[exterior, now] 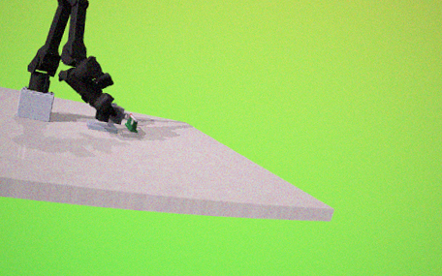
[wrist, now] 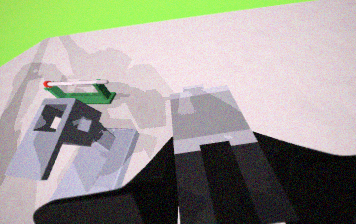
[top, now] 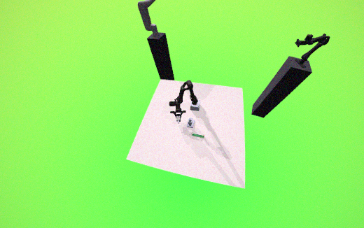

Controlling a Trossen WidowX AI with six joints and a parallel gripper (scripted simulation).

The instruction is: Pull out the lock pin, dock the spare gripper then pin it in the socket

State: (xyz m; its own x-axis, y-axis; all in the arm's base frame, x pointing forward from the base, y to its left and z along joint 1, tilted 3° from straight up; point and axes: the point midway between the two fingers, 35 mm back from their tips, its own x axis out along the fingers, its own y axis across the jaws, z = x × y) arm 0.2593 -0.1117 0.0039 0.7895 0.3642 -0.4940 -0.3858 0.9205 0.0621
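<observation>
My gripper tip is 30 mm past the grey mount, 150 mm to the right of it and 30 mm above it. The rest, counted from my gripper tip: green rest 80 mm ahead, 280 mm to the left, 60 mm below; spare gripper right at my gripper tip.
</observation>
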